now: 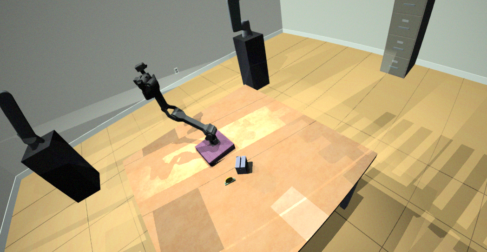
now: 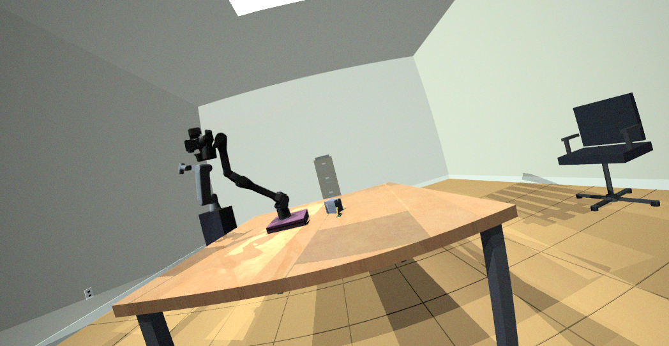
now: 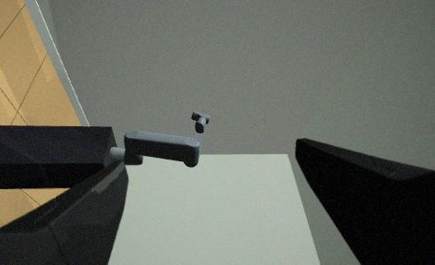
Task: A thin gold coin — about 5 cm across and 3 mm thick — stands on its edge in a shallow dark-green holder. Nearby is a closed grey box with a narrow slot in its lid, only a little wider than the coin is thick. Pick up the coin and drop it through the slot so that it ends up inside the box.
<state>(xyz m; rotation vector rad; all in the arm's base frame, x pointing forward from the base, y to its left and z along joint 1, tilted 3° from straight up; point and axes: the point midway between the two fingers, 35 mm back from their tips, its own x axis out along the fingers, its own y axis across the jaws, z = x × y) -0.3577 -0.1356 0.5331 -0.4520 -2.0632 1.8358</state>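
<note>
Right now the gold coin is 72 cm ahead of my gripper tip, 54 cm below it and 7 cm to the left of it.
</note>
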